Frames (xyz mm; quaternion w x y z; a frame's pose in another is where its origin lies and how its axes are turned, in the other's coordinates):
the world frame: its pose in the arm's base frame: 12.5 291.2 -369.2 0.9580 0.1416 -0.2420 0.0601
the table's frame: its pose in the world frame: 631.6 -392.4 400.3 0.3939 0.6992 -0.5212 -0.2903
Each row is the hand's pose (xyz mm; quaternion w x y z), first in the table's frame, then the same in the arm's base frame.
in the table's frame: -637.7 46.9 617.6 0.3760 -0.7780 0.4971 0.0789
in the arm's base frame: -119.7 308.1 -296.2 0.9742 0.2177 -0.0495 -0.0332
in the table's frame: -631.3 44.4 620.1 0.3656 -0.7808 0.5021 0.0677
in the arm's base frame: -116.1 303.1 -300.1 0.9755 0.2152 -0.0336 -0.0307
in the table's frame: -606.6 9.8 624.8 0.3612 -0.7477 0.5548 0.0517
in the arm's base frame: -80.2 294.8 -321.8 0.9718 0.2337 -0.0145 0.0278
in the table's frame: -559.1 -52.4 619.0 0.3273 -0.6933 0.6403 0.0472
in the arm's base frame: -8.2 278.8 -348.5 0.9641 0.2308 0.0124 0.1310
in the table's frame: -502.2 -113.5 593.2 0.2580 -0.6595 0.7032 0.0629
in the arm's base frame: 75.7 256.2 -357.7 0.9590 0.1812 0.0402 0.2140
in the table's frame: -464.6 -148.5 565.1 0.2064 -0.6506 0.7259 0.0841
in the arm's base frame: 131.8 240.4 -351.5 0.9579 0.1328 0.0515 0.2491
